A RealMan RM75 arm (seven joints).
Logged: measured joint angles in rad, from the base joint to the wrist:
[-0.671 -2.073 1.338 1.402 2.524 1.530 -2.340]
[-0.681 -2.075 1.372 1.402 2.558 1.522 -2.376]
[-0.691 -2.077 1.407 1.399 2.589 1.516 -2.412]
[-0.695 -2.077 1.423 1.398 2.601 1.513 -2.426]
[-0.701 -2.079 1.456 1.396 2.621 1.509 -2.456]
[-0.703 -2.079 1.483 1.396 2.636 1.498 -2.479]
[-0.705 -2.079 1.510 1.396 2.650 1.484 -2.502]
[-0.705 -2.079 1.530 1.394 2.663 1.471 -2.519]
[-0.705 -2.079 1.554 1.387 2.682 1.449 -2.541]
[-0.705 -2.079 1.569 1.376 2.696 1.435 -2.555]
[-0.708 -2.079 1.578 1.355 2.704 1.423 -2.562]
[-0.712 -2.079 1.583 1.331 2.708 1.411 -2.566]
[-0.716 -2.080 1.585 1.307 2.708 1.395 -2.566]
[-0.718 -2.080 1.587 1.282 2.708 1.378 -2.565]
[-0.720 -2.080 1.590 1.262 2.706 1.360 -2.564]
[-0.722 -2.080 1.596 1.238 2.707 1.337 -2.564]
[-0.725 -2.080 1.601 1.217 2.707 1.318 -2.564]
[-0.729 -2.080 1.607 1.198 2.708 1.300 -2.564]
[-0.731 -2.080 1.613 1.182 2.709 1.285 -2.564]
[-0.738 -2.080 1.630 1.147 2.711 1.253 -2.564]
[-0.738 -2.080 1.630 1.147 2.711 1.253 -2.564]
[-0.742 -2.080 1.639 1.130 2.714 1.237 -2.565]
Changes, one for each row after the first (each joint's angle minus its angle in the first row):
[-0.010 -0.002 0.034 0.000 0.034 -0.008 -0.036]
[-0.020 -0.004 0.069 -0.003 0.065 -0.014 -0.072]
[-0.024 -0.004 0.085 -0.004 0.077 -0.017 -0.086]
[-0.030 -0.006 0.118 -0.006 0.097 -0.021 -0.116]
[-0.032 -0.006 0.145 -0.006 0.112 -0.032 -0.139]
[-0.034 -0.006 0.172 -0.006 0.126 -0.046 -0.162]
[-0.034 -0.006 0.192 -0.008 0.139 -0.059 -0.179]
[-0.034 -0.006 0.216 -0.015 0.158 -0.081 -0.201]
[-0.034 -0.006 0.231 -0.026 0.172 -0.095 -0.215]
[-0.037 -0.006 0.240 -0.047 0.180 -0.107 -0.222]
[-0.041 -0.006 0.245 -0.071 0.184 -0.119 -0.226]
[-0.045 -0.007 0.247 -0.095 0.184 -0.135 -0.226]
[-0.047 -0.007 0.249 -0.120 0.184 -0.152 -0.225]
[-0.049 -0.007 0.252 -0.140 0.182 -0.170 -0.224]
[-0.051 -0.007 0.258 -0.164 0.183 -0.193 -0.224]
[-0.054 -0.007 0.263 -0.185 0.183 -0.212 -0.224]
[-0.058 -0.007 0.269 -0.204 0.184 -0.230 -0.224]
[-0.060 -0.007 0.275 -0.220 0.185 -0.245 -0.224]
[-0.067 -0.007 0.292 -0.255 0.187 -0.277 -0.224]
[-0.067 -0.007 0.292 -0.255 0.187 -0.277 -0.224]
[-0.071 -0.007 0.301 -0.272 0.190 -0.293 -0.225]

